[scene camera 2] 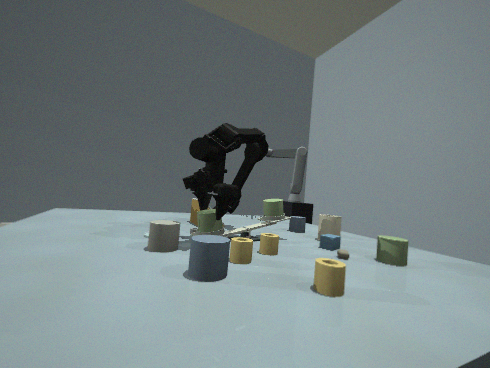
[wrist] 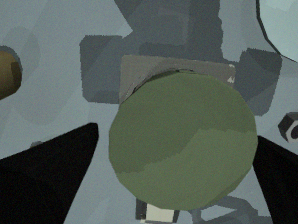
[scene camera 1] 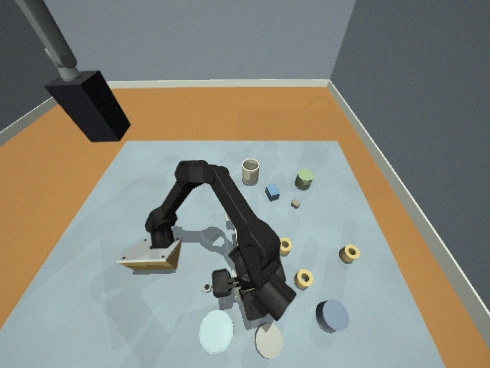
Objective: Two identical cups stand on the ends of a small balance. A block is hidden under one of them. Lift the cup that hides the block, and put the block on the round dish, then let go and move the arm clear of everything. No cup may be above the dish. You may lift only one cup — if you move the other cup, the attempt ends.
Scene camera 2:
my gripper: 210, 217
blue-grey cylinder: 209, 254
